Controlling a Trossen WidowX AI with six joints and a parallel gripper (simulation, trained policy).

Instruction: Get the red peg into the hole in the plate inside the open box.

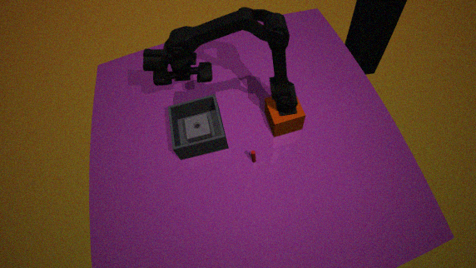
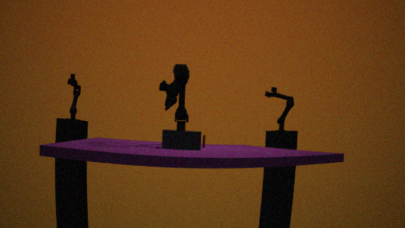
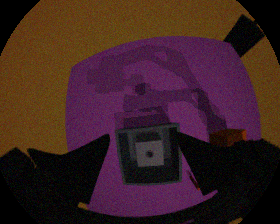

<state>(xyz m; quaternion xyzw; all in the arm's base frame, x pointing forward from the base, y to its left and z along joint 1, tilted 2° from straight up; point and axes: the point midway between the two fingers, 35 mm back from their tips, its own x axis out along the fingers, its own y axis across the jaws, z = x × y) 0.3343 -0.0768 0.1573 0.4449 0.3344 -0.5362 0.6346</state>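
The small red peg is 200 mm behind my gripper tip, 240 mm to the left of it and 180 mm below it. Round my gripper tip: dark grey box: 10 mm behind, 90 mm to the left, 190 mm below; then grey plate: 10 mm behind, 90 mm to the left, 170 mm below.
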